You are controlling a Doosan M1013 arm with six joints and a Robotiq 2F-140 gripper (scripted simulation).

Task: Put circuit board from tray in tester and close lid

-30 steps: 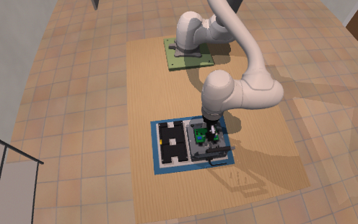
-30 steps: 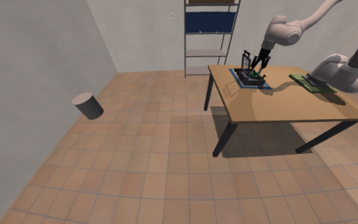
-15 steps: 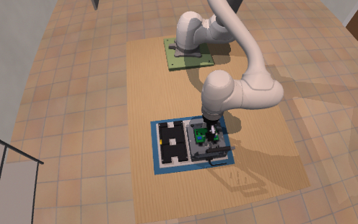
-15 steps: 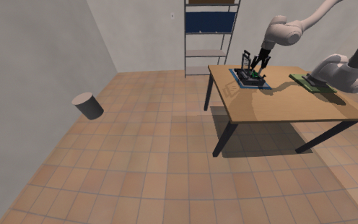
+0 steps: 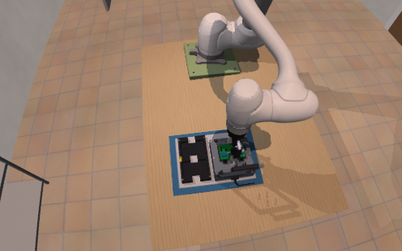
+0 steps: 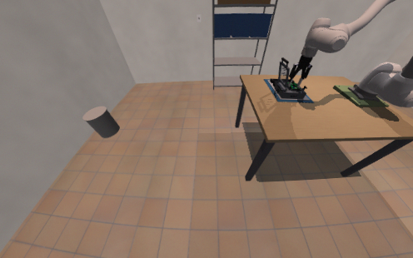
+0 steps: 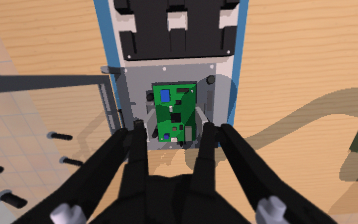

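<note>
My gripper is now 2 cm above the green circuit board. Round my hand: tester lid: 12 cm ahead, 1 cm to the left, 8 cm above; then pin plate: 1 cm to the left, 3 cm below.
</note>
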